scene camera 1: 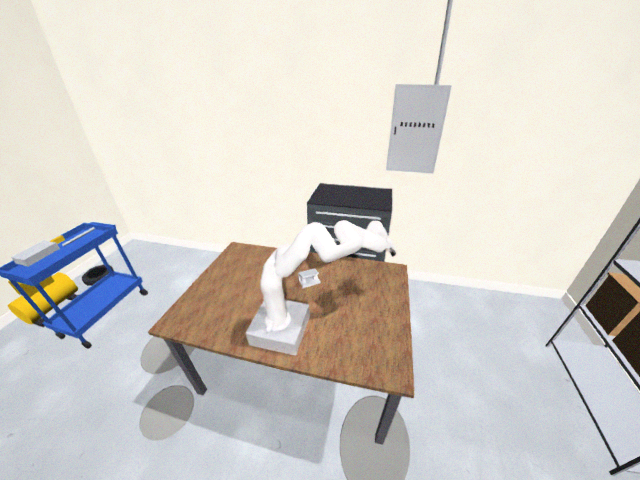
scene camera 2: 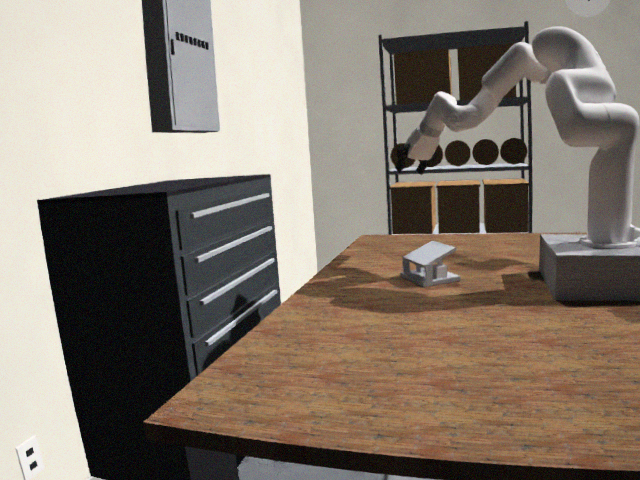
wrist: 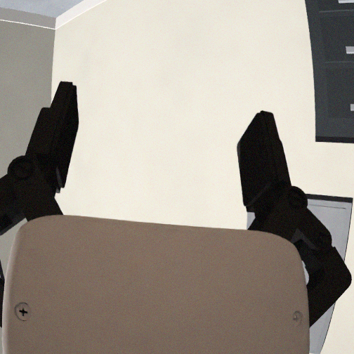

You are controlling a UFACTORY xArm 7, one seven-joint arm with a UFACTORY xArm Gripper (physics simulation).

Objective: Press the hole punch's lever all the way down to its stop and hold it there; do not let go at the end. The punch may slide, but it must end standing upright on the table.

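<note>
The light grey hole punch stands upright on the wooden table. Its flat lever is raised and slopes, with a gap between it and the base. My gripper is open and empty. It is high above the table and well apart from the punch, toward the right of it in scene camera 1. The punch does not show in the wrist view, where wall shows between the fingers.
The arm's grey base block stands on the table near the punch. A dark drawer cabinet stands behind the table. A blue cart is at the left and a shelf rack is further off.
</note>
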